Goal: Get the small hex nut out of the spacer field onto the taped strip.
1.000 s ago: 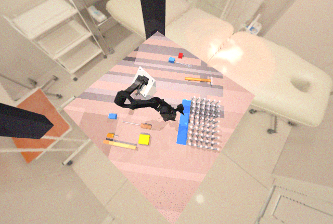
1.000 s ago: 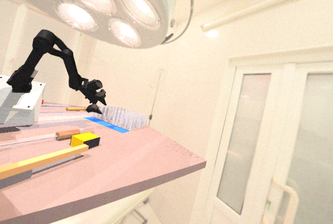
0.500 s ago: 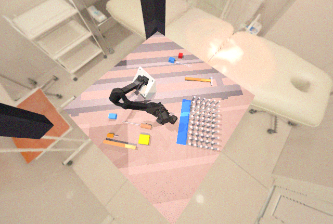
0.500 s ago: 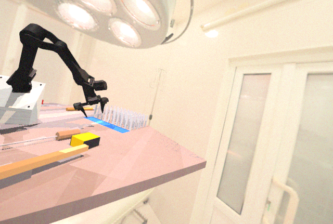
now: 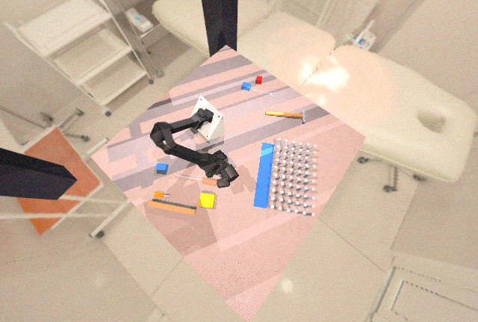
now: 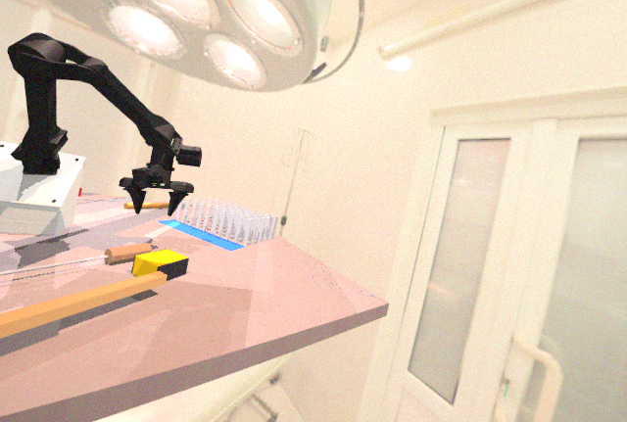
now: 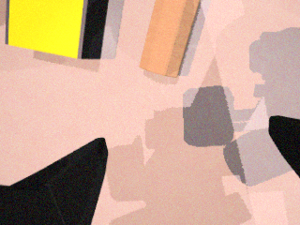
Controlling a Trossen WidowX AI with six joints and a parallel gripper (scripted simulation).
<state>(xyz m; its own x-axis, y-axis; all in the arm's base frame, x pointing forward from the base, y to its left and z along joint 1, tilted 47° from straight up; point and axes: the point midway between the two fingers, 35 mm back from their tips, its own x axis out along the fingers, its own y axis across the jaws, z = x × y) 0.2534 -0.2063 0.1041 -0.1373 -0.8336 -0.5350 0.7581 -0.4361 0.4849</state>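
Now: the hook tool 14 cm behind my gripper tip, 10 cm to the right of it and 9 cm below it. Round my gripper tip: grey fork-like tool (69 cm to the left, 14 cm behind, 10 cm below); then blue taped strip (19 cm ahead, 18 cm to the left, 11 cm below); then yellow block (15 cm to the right, 9 cm below, 2 cm ahead).
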